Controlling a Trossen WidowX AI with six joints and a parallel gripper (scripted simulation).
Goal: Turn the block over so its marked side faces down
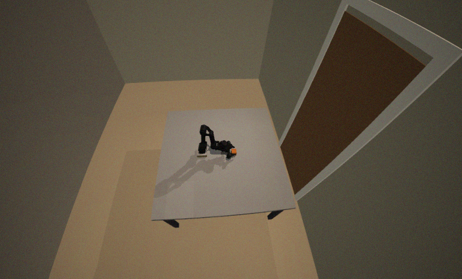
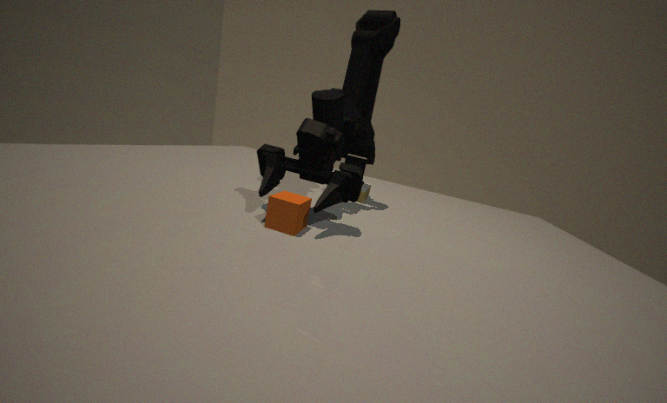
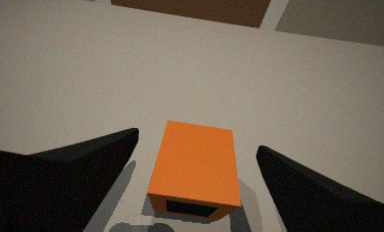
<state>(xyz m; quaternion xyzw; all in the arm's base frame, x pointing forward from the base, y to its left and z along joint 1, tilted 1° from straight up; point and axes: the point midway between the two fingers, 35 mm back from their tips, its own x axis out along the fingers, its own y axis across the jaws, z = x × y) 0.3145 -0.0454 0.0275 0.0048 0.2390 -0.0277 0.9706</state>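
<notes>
Right now the orange block is 3 cm behind my gripper tip and 2 cm below it.
</notes>
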